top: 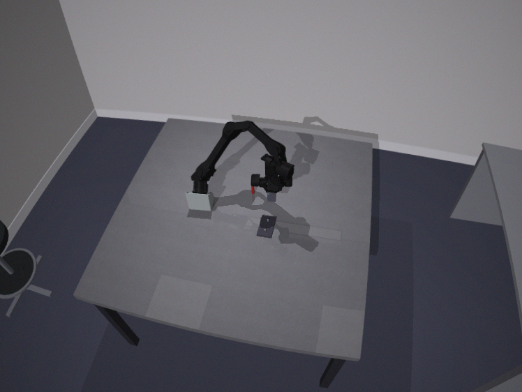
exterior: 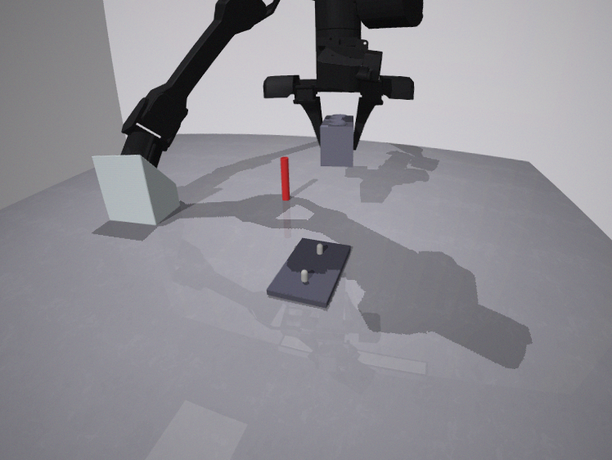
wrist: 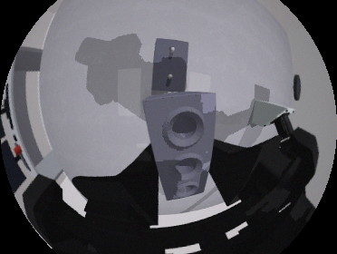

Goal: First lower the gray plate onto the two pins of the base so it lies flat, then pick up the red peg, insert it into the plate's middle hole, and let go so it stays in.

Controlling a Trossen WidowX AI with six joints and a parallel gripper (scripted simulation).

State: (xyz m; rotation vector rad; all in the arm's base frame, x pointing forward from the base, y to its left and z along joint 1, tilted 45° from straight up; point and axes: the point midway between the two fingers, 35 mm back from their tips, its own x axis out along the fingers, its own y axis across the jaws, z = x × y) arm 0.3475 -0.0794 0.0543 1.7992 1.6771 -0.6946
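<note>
My gripper tip is 20 mm past the dark base, 110 mm to the left of it and 120 mm above it. The rest, counted from my gripper tip: gray plate 30 mm above; then red peg 100 mm behind, 100 mm to the left, 90 mm below.
</note>
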